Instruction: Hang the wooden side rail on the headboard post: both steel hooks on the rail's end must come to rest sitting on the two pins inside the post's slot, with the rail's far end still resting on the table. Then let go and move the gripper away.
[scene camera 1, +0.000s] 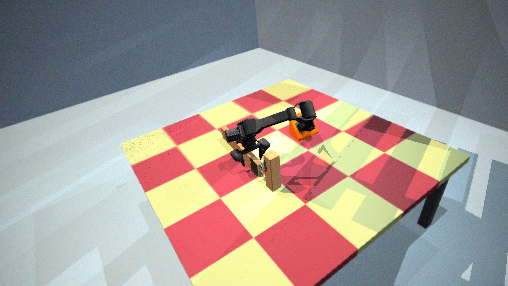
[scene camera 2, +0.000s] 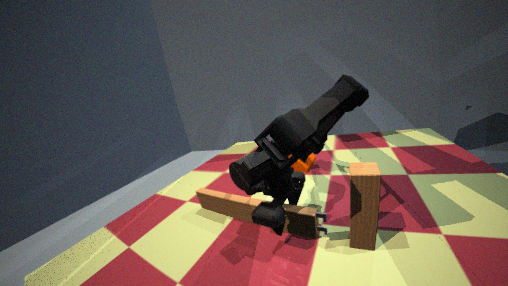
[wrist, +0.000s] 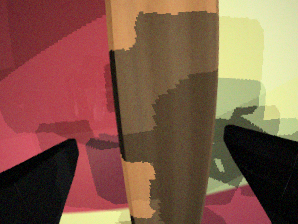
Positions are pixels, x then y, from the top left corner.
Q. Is my gripper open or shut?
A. Open.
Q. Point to my gripper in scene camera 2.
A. At 287, 221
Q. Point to my gripper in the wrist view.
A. At 152, 139
